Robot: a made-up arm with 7 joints. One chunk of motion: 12 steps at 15 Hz.
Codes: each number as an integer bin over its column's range. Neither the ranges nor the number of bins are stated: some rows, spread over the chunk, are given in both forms.
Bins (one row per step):
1: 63 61 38 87 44 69 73
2: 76 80 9 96 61 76 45
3: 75 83 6 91 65 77 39
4: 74 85 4 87 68 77 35
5: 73 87 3 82 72 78 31
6: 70 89 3 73 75 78 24
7: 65 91 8 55 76 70 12
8: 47 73 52 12 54 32 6
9: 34 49 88 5 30 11 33
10: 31 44 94 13 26 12 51
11: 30 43 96 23 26 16 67
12: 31 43 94 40 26 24 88
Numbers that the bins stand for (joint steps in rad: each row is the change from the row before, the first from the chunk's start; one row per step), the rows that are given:
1: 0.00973 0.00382 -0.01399 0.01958 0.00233 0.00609 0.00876
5: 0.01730 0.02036 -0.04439 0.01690 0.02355 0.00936 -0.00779
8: -0.00239 0.01145 -0.00183 -0.02058 0.00991 -0.00736 -0.01764
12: -0.01452 -0.00764 0.03466 -0.00559 -0.01130 -0.01027 0.01467
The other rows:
2: 0.01958 0.01591 -0.03918 0.02439 0.01521 0.00864 -0.00227
3: 0.01882 0.01782 -0.04179 0.02172 0.01824 0.00900 -0.00464
4: 0.01806 0.01909 -0.04353 0.01958 0.02052 0.00900 -0.00621
6: 0.01503 0.02164 -0.04439 0.01208 0.02582 0.00936 -0.01055
7: 0.01124 0.02291 -0.04005 0.00244 0.02658 0.00645 -0.01527
9: -0.01224 -0.00382 0.02944 -0.02432 -0.00827 -0.01500 -0.00700
10: -0.01452 -0.00700 0.03466 -0.02004 -0.01130 -0.01464 0.00009
11: -0.01527 -0.00764 0.03639 -0.01469 -0.01130 -0.01318 0.00639

